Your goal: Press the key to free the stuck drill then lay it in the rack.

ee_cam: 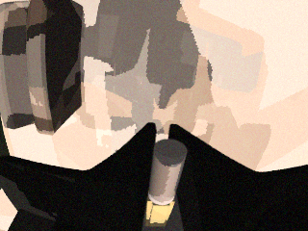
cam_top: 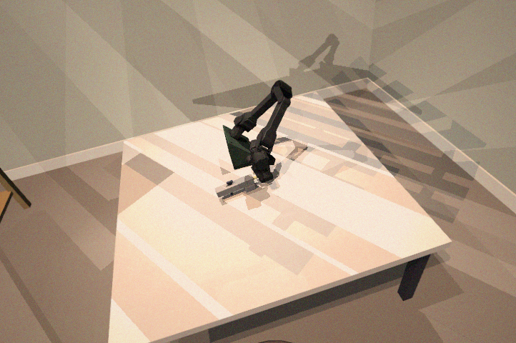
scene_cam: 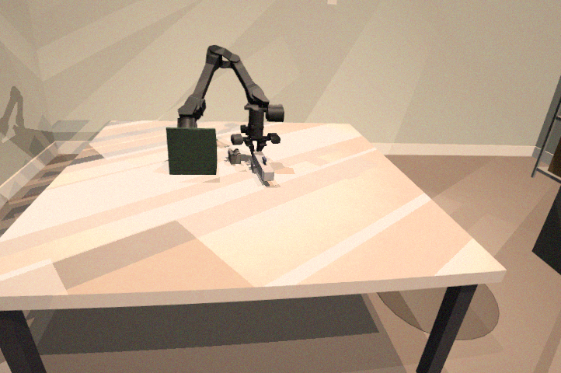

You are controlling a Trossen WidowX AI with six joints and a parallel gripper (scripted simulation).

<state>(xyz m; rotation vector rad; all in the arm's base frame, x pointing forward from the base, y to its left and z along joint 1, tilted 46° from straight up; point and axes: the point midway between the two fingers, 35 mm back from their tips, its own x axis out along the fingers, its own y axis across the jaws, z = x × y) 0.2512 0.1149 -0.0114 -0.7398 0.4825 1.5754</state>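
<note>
The drill is 10 mm ahead of my gripper tip, 50 mm to the right of it and 30 mm above it. The rest, counted from my gripper tip: grey holder block (20 mm ahead, 130 mm to the right, 20 mm above); then rack (80 mm behind, 20 mm to the left); then key (30 mm ahead, 150 mm to the right, 30 mm above).
</note>
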